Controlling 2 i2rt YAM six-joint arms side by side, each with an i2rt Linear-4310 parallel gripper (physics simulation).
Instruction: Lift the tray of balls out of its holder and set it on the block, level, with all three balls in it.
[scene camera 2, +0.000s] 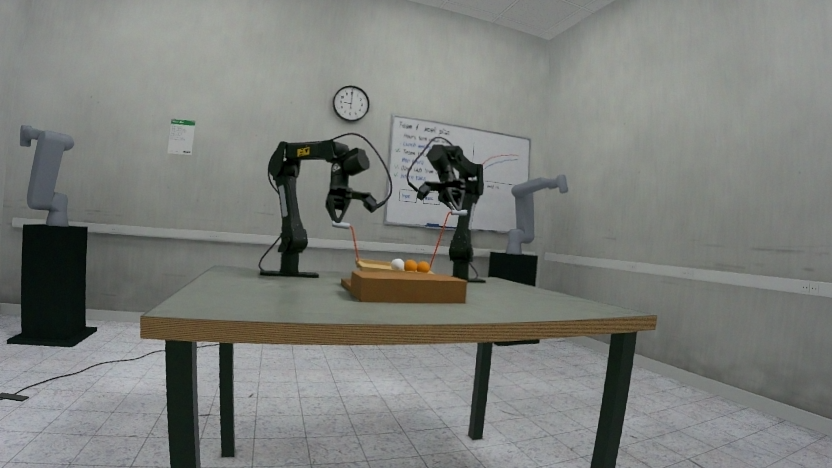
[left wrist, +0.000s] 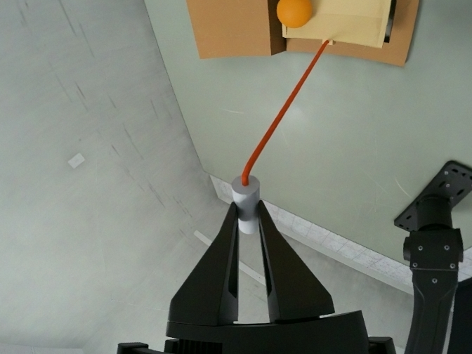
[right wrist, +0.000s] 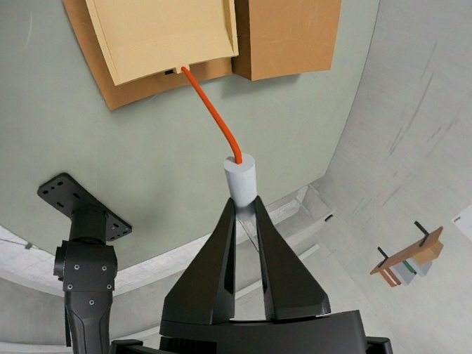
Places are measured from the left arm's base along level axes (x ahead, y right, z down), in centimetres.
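Pixels of known places: left gripper, fingertip midpoint: (scene camera 2: 458, 212); right gripper, fingertip midpoint: (scene camera 2: 336, 224); right arm's base, link origin: (scene camera 2: 288, 275).
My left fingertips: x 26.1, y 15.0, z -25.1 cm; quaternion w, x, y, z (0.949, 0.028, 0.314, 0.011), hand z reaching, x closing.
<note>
Behind a point stands the place of what it marks.
The pale yellow tray (scene camera 2: 372, 265) @[z -6.8, x 22.9, y 40.9 cm] (left wrist: 345, 25) (right wrist: 165, 35) hangs on two red cords, lifted above its brown holder (scene camera 2: 346, 284) @[z -1.2, x 27.1, y 49.3 cm] (left wrist: 407, 31) (right wrist: 100, 65), its picture-right end lower in the scene view. A white ball (scene camera 2: 397, 264) @[z -8.2, x 31.4, y 35.5 cm] and two orange balls, one (scene camera 2: 410, 265) @[z -8.1, x 31.5, y 31.5 cm] beside another (scene camera 2: 423, 266) @[z -7.9, x 31.6, y 27.5 cm], sit toward that end; an orange ball (left wrist: 294, 11) shows in the left wrist view. The brown block (scene camera 2: 407, 288) @[z -3.7, x 48.7, y 37.7 cm] (left wrist: 230, 30) (right wrist: 295, 40) stands beside the holder. My left gripper (scene camera 2: 457, 209) @[z -25.1, x 26.1, y 15.0 cm] (left wrist: 247, 205) and right gripper (scene camera 2: 337, 220) @[z -18.5, x 25.8, y 53.0 cm] (right wrist: 245, 200) are each shut on a light grey cord handle, high above the table.
The grey-green table (scene camera 2: 261, 308) @[z 0.0, x 60.0, y 72.7 cm] (left wrist: 235, 135) (right wrist: 165, 150) carries both arm bases. The block stands in front of the tray in the scene view and hides part of the holder. A whiteboard (scene camera 2: 506, 197) and clock (scene camera 2: 350, 103) hang behind.
</note>
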